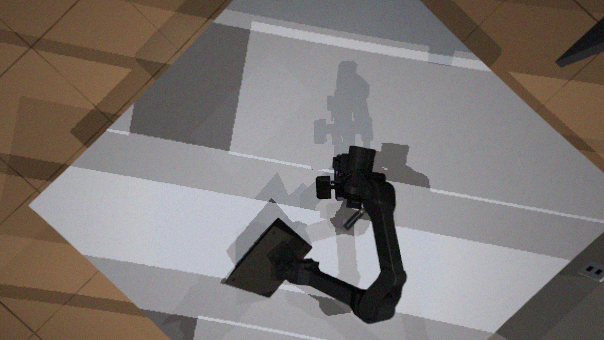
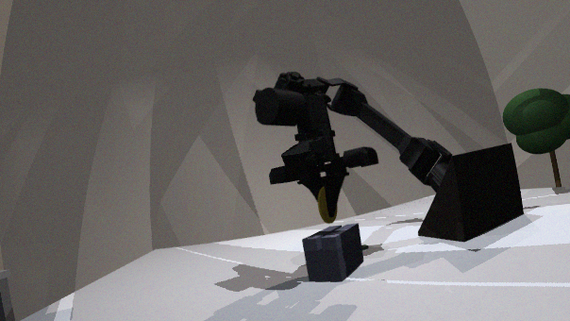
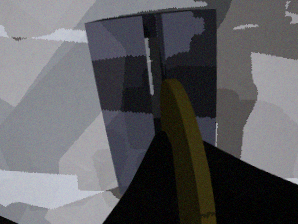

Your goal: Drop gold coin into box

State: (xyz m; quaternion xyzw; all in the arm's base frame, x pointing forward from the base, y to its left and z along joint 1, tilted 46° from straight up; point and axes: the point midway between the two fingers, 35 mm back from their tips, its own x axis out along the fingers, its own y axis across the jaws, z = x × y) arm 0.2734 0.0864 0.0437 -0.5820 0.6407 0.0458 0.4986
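The gold coin lies 20 mm above my gripper tip.
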